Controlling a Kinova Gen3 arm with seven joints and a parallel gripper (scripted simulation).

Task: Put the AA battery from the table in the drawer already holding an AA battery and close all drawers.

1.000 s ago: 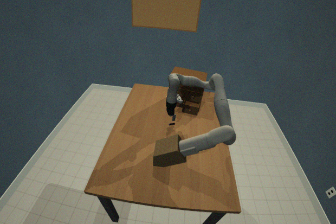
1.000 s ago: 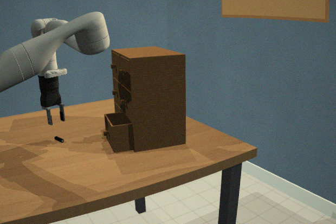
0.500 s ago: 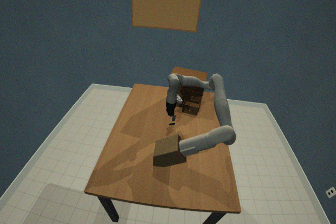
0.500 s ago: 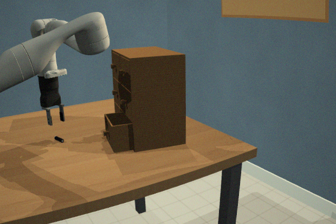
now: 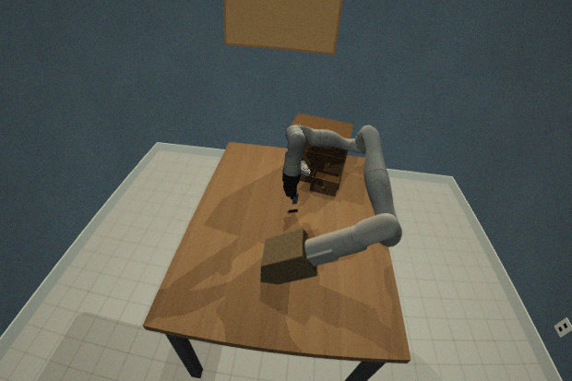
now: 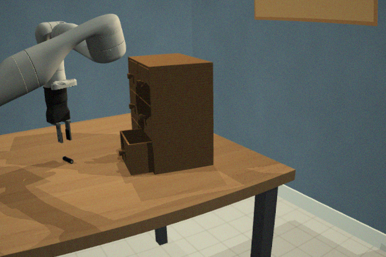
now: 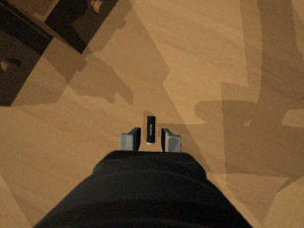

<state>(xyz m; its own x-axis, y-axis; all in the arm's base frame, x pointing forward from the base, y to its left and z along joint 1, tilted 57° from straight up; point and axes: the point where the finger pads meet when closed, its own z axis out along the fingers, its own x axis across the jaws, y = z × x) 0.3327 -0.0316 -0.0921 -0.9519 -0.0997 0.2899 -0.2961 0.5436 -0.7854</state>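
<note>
Now: hand 80 mm above the black AA battery.
</note>
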